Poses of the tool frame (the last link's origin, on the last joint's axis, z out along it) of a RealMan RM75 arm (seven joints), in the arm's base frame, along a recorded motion.
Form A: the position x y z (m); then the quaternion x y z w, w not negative.
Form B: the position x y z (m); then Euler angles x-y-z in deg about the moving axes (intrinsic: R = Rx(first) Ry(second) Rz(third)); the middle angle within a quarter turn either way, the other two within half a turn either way. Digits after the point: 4 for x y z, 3 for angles.
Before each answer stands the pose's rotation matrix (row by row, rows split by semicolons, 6 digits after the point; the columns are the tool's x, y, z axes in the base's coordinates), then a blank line. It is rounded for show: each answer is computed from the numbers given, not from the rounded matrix.
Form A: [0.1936 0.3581 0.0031 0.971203 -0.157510 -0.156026 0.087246]
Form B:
0.901693 -0.278723 -0.330550; -0.333173 -0.935158 -0.120316; -0.275581 0.218618 -0.936088

[0.1936 0.3581 0.0031 172.676 -19.302 17.177]
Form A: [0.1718 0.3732 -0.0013 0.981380 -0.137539 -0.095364 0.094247]
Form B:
0.943977 -0.251980 -0.213102; -0.287931 -0.944401 -0.158752; -0.161251 0.211217 -0.964046

[0.1718 0.3732 -0.0013 170.649 -12.304 14.946]
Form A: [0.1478 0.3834 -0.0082 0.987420 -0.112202 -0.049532 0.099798]
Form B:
0.969915 -0.211694 -0.120213; -0.231467 -0.954902 -0.185970; -0.075423 0.208200 -0.975174

[0.1478 0.3834 -0.0082 169.203 -6.904 12.312]
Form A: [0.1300 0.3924 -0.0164 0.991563 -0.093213 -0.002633 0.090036]
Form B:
0.982609 -0.184379 -0.022007; -0.185327 -0.966410 -0.178062; 0.011563 0.179044 -0.983773

[0.1300 0.3924 -0.0164 169.741 -1.261 10.628]
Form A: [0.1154 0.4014 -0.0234 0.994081 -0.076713 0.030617 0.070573]
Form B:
0.986355 -0.156839 0.050044; -0.148196 -0.978269 -0.145008; 0.071699 0.135613 -0.988164

[0.1154 0.4014 -0.0234 171.652 2.868 9.035]
